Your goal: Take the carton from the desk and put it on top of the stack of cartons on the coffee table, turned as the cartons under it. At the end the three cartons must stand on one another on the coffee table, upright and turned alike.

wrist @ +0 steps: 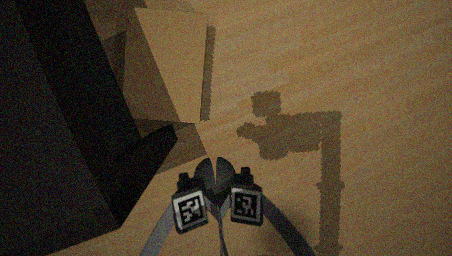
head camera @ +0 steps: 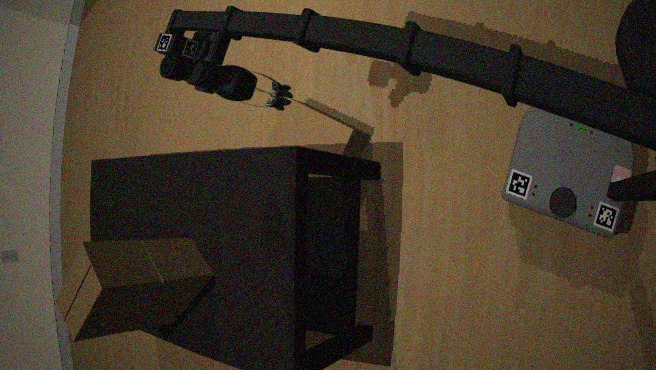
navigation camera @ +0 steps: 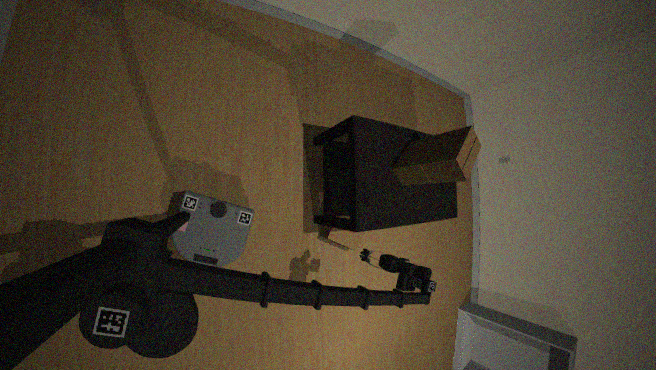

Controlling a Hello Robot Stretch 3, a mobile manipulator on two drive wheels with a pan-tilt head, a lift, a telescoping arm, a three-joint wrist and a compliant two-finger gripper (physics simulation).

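Frame: origin at the robot's base, x left, y down, z back, level; centimetres.
Seen in the pictures: gripper, between the fingertips: (head camera: pixel 288 99) (navigation camera: pixel 361 254); robot's base, origin of its link: (head camera: pixel 561 201) (navigation camera: pixel 218 209).
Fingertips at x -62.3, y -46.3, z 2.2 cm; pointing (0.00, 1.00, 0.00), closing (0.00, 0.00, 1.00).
Note:
Offsets run from my fingertips to a thing's top centre. "spot": to the spot under its first point. Level surfaces: height alone.
Two brown cartons stand on one another on the dark coffee table {dy +1.2 cm} (head camera: pixel 200 195) (navigation camera: pixel 380 200) (wrist: pixel 35 150). The upper carton {dy -34.8, dx -20.1, dz -52.9 cm} (head camera: pixel 120 265) and lower carton {dy -16.8, dx -19.9, dz -53.0 cm} (head camera: pixel 182 260) look turned alike; the stack {spot: dy -21.9, dx -12.5, dz -51.5 cm} (navigation camera: pixel 435 152) also shows in the navigation view. Another carton {spot: dy +39.9, dx -1.1, dz -5.4 cm} (head camera: pixel 357 142) (navigation camera: pixel 325 233) (wrist: pixel 175 55) lies on the floor close beside the table; its lit face blends with the floor, and the table partly hides it in the wrist view. My gripper (head camera: pixel 286 97) (navigation camera: pixel 364 255) (wrist: pixel 214 175) is shut and empty, beside the table and apart from that carton. The desk does not show.
My arm (head camera: pixel 360 42) (navigation camera: pixel 340 295) reaches out from my base (head camera: pixel 575 150) (navigation camera: pixel 215 235). A pale wall (head camera: pixel 25 150) (navigation camera: pixel 560 200) runs behind the coffee table. A grey open cabinet (navigation camera: pixel 525 325) stands at the lower right of the navigation view.

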